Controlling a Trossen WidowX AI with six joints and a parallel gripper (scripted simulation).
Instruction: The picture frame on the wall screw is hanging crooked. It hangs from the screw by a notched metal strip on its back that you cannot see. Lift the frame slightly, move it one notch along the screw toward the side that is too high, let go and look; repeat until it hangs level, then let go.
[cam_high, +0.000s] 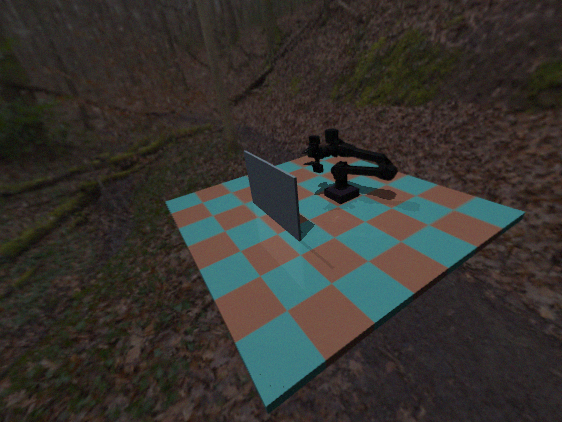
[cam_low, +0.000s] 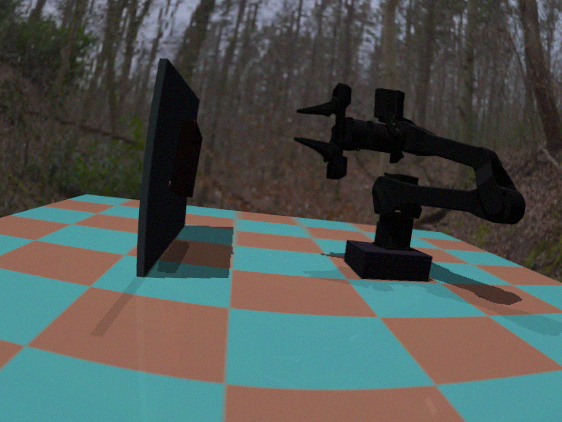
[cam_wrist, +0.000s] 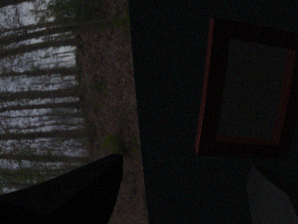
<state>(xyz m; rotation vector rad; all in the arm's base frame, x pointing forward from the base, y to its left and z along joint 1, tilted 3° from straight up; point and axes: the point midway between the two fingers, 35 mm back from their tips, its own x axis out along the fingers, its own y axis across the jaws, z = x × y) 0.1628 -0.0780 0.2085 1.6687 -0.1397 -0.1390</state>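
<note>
The dark red picture frame lies 20 cm ahead of my gripper tip, 9 cm below it and 2 cm to the right of it. From my gripper tip the other things lie so: grey wall panel 21 cm ahead, 10 cm below, 1 cm to the right.
</note>
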